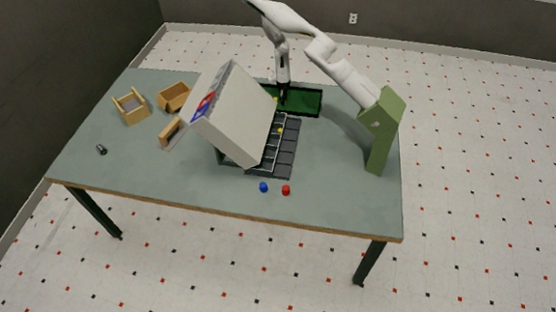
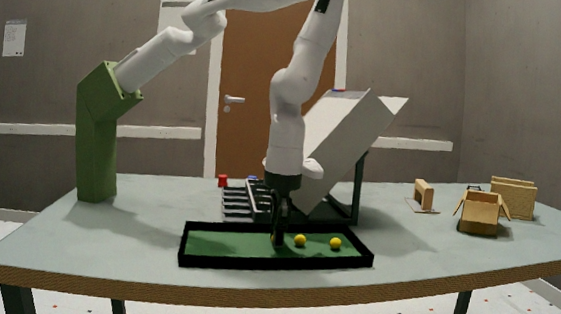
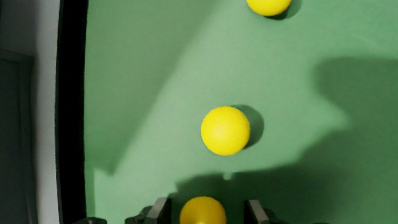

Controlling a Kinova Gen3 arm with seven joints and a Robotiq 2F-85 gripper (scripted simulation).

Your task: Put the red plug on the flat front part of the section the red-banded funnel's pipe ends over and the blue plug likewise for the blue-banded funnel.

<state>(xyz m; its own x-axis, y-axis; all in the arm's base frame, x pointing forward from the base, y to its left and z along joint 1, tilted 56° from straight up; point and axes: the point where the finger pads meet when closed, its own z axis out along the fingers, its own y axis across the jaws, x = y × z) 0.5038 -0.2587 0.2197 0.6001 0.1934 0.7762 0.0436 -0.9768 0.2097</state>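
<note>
The green marble tray is 20 mm to the right of my hand, 20 mm below it and 10 mm behind it. Also, from my hand: cardboard box: 590 mm ahead, 100 mm to the left, 20 mm above; then white cover: 310 mm to the left, 180 mm above, 100 mm ahead; then wooden crate: 820 mm ahead, 220 mm to the left, 20 mm above.
</note>
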